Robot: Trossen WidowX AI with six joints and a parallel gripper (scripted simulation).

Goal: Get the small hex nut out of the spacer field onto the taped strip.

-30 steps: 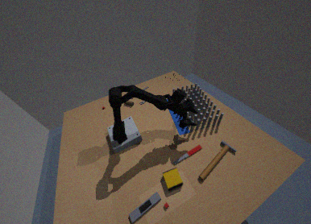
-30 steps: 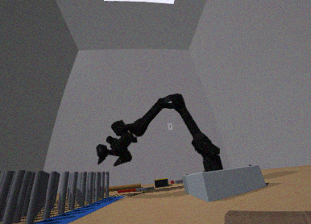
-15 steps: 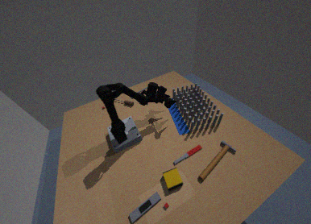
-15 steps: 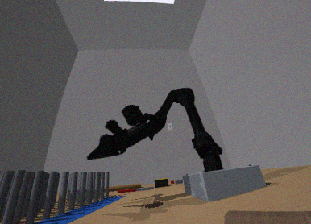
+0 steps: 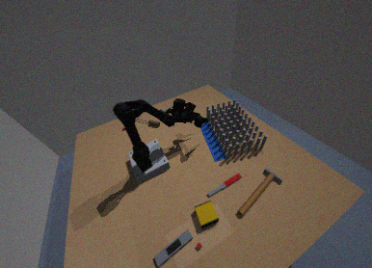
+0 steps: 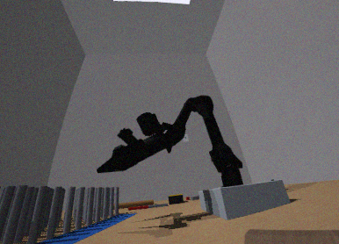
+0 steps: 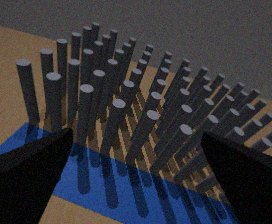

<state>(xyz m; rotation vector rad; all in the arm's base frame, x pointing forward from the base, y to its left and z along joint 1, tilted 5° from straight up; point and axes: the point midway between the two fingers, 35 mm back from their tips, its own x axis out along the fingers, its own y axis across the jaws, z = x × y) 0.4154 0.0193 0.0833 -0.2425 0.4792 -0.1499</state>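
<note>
My gripper tip is now 430 mm to the right of the hook tool, 280 mm past it and 140 mm above it. The rest, counted from my gripper tip: yellow block (390 mm to the right, 320 mm behind, 130 mm below); then red-and-grey screwdriver (340 mm to the right, 160 mm behind, 150 mm below); then blue taped strip (150 mm below, 40 mm to the right, 10 mm ahead).
</note>
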